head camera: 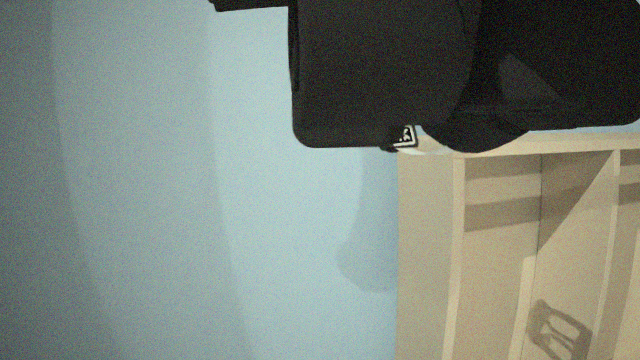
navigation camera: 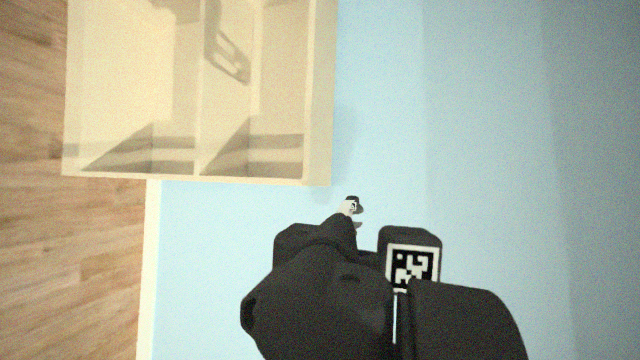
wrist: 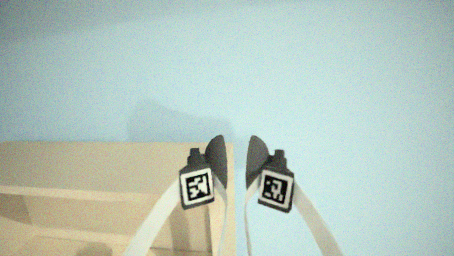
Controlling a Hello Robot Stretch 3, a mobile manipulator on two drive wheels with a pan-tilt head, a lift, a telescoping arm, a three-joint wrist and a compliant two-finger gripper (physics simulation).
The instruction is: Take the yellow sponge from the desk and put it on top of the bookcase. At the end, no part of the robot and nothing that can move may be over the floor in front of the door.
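Frame: origin at the robot's base, x back, y left, z down, level; metres.
Seen in the pictures: gripper, between the fingertips: (navigation camera: 352, 213) (wrist: 236, 153).
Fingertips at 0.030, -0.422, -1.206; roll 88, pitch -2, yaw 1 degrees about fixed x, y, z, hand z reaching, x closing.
Observation:
A point is followed by its place in that frame, as x, y, z.
The yellow sponge shows in no view. The beige bookcase (head camera: 425, 251) {-0.180, -0.722, -1.060} (navigation camera: 320, 96) {-0.280, -0.698, -1.060} (wrist: 106, 165) {-0.274, -0.726, -1.060} stands against the light blue wall. In the wrist view my gripper (wrist: 236, 153) {0.030, -0.422, -1.206} hangs at the bookcase's top right corner, the left finger over the top board and the right finger past its edge, before the wall. The fingers stand close together with a narrow gap and nothing between them. The gripper also shows small in the navigation view (navigation camera: 354, 207) {0.008, -0.367, -1.215}, and one finger tip shows in the head view (head camera: 409, 142) {0.001, -0.361, -1.206} at the bookcase's top corner. My dark arm hides much of the top board in the head view.
The light blue wall (head camera: 178, 178) {-0.030, -0.925, -1.508} (navigation camera: 448, 116) {-0.251, -0.941, -1.489} (wrist: 317, 70) {0.264, -0.904, -1.252} runs right of the bookcase. A strip of wooden floor (navigation camera: 111, 251) {0.377, -0.742, 0.000} and a white baseboard (navigation camera: 149, 271) {0.534, -0.871, -0.055} show in the navigation view. The bookcase's compartments hold only shadows.

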